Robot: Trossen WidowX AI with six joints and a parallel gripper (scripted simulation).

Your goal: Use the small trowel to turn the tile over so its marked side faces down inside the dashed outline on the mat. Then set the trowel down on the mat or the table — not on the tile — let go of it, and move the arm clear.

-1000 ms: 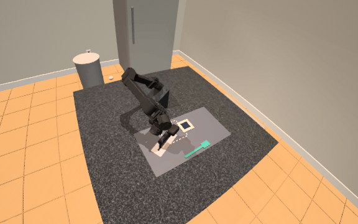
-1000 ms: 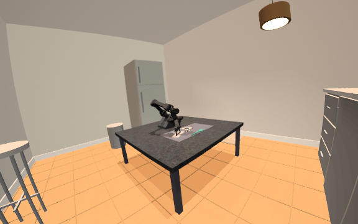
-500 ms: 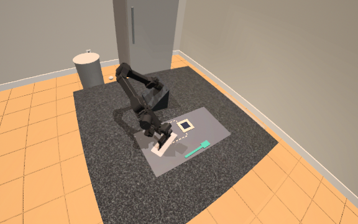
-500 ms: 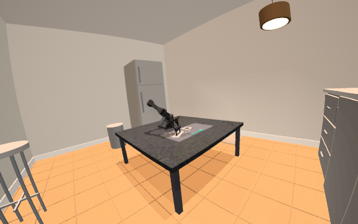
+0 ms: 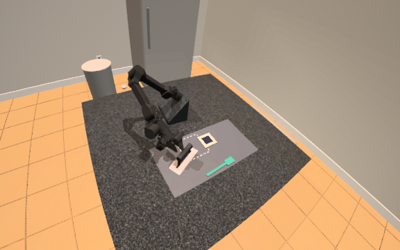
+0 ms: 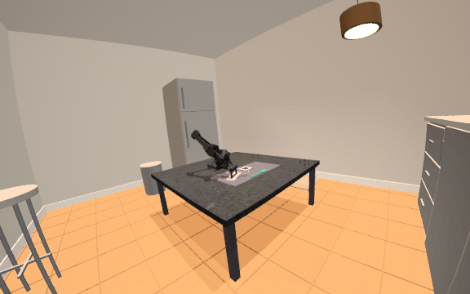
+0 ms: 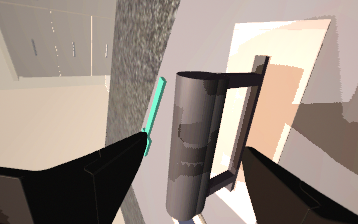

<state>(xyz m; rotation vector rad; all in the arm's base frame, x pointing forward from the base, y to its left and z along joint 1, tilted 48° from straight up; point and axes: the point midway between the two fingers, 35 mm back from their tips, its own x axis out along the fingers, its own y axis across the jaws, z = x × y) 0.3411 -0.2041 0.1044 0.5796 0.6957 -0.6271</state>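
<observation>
Now: gripper tip 240 mm to the right of the cream tile, 80 mm above it and 40 mm past it. From my gripper tip the other things lie so: grey mat: 190 mm to the left, 110 mm below, 30 mm ahead; then teal trowel: 200 mm to the left, 170 mm ahead, 80 mm below.
</observation>
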